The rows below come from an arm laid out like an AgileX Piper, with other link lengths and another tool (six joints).
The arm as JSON. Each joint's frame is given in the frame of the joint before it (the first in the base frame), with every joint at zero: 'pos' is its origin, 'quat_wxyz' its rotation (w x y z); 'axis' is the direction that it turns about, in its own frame. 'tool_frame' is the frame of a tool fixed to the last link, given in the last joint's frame.
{
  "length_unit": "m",
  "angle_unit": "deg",
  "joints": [
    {
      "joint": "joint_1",
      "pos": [
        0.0,
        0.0,
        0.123
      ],
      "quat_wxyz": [
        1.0,
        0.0,
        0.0,
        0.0
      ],
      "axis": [
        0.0,
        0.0,
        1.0
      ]
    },
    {
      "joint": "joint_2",
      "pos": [
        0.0,
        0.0,
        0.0
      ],
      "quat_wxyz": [
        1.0,
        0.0,
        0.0,
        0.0
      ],
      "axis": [
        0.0,
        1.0,
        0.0
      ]
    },
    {
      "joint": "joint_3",
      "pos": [
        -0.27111,
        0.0,
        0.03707
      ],
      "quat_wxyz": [
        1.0,
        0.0,
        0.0,
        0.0
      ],
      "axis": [
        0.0,
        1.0,
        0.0
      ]
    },
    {
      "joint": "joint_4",
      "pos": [
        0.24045,
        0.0,
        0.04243
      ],
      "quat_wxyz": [
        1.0,
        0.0,
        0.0,
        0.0
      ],
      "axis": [
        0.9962,
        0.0,
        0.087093
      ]
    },
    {
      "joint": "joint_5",
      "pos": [
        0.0,
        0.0,
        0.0
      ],
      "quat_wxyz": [
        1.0,
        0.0,
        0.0,
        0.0
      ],
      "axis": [
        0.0,
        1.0,
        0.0
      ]
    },
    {
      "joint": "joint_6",
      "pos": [
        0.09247,
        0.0,
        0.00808
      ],
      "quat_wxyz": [
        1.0,
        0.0,
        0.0,
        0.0
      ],
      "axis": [
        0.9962,
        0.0,
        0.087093
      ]
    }
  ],
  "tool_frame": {
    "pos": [
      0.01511,
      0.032,
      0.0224
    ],
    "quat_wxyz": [
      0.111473,
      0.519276,
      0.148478,
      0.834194
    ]
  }
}
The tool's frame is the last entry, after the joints.
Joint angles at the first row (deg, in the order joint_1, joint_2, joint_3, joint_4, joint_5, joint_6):
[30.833 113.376 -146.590 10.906 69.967 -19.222]
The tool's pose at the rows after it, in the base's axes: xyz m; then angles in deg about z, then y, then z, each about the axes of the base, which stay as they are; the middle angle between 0 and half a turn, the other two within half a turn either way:
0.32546 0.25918 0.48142 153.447 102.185 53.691
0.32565 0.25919 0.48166 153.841 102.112 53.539
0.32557 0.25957 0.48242 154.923 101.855 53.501
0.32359 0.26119 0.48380 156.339 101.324 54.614
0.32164 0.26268 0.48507 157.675 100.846 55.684
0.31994 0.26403 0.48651 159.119 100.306 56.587
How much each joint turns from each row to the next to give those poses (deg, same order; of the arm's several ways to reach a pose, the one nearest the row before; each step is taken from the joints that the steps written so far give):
[0.051 0.002 -0.005 0.001 0.002 0.049]
[0.001 0.003 -0.004 -0.002 0.003 0.459]
[0.000 -0.004 0.008 0.360 -0.005 0.944]
[0.000 -0.002 0.003 1.579 -0.001 0.290]
[0.001 0.000 0.001 1.508 0.047 0.256]
[0.000 0.000 -0.002 1.421 0.002 0.480]

